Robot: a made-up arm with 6 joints.
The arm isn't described. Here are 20 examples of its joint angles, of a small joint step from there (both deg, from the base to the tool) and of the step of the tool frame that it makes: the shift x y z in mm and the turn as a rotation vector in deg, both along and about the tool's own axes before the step.
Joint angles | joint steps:
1: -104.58 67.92 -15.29 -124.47 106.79 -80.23 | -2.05 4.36 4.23 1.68 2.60 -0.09
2: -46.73 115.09 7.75 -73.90 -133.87 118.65 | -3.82 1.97 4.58 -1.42 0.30 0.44
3: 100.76 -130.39 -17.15 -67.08 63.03 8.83 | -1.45 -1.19 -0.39 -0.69 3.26 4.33
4: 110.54 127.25 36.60 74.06 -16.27 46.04 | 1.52 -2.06 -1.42 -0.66 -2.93 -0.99
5: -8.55 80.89 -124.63 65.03 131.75 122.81 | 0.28 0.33 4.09 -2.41 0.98 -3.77
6: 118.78 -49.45 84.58 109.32 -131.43 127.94 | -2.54 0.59 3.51 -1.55 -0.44 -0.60
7: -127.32 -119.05 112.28 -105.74 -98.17 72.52 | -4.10 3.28 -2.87 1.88 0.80 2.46
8: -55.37 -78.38 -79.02 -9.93 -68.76 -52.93 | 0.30 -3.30 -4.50 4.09 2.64 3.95
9: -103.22 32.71 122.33 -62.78 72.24 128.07 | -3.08 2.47 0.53 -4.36 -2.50 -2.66
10: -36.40 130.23 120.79 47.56 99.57 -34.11 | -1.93 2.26 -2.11 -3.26 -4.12 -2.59
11: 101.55 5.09 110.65 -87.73 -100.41 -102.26 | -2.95 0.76 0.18 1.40 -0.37 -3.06
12: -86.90 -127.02 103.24 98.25 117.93 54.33 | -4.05 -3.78 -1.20 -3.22 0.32 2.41
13: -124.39 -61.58 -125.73 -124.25 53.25 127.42 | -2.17 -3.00 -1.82 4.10 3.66 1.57
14: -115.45 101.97 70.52 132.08 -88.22 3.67 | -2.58 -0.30 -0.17 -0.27 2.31 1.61
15: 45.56 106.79 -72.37 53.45 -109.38 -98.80 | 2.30 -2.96 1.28 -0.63 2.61 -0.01
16: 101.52 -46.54 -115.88 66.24 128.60 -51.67 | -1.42 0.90 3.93 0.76 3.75 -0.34
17: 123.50 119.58 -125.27 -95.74 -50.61 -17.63 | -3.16 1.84 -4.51 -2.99 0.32 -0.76
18: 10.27 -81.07 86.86 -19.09 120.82 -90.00 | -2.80 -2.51 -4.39 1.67 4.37 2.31
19: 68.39 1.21 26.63 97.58 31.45 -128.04 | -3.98 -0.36 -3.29 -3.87 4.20 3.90
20: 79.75 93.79 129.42 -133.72 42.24 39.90 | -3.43 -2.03 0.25 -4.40 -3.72 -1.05
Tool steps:
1: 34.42 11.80 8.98 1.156 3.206 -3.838
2: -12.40 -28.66 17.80 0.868 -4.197 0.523
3: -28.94 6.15 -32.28 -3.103 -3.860 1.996
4: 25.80 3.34 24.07 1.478 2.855 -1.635
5: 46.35 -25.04 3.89 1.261 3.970 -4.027
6: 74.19 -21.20 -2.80 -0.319 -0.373 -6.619
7: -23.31 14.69 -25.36 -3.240 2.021 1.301
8: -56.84 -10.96 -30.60 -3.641 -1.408 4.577
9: 80.15 -20.93 -79.82 -2.376 8.415 -4.519
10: 31.65 -0.81 39.13 3.920 4.059 -1.222
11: 14.82 9.45 20.35 1.337 1.680 0.907
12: -34.79 -14.48 44.73 4.703 -2.908 0.668
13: -31.18 -33.93 71.62 6.297 -2.694 1.855
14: 2.61 0.91 -27.24 -4.376 -1.185 -1.524
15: -29.88 19.13 2.81 0.001 0.841 1.782
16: -7.01 -13.66 -6.60 0.014 -2.728 0.789
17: -20.50 -5.47 90.98 7.070 -2.620 1.420
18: 60.55 -5.48 51.32 2.659 -2.324 -6.325
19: 61.80 -9.85 56.73 5.920 2.390 -4.554
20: 107.57 -14.53 58.35 3.281 5.507 -7.239
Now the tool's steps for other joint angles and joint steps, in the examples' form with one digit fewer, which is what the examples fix.
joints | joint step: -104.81 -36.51 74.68 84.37 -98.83 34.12 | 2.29 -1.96 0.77 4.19 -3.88 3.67
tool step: 45.8 2.5 18.0 1.05 2.41 -3.93
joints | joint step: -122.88 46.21 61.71 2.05 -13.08 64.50 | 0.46 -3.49 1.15 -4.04 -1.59 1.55
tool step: 0.5 7.0 -25.0 -2.76 -0.63 0.21
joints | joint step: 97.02 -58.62 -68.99 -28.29 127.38 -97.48 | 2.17 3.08 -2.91 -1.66 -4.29 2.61
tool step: -77.6 5.1 25.3 1.69 3.59 4.60
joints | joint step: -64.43 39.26 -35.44 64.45 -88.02 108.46 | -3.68 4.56 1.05 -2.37 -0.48 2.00
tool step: -74.8 -3.6 -8.4 -2.65 -6.41 4.07
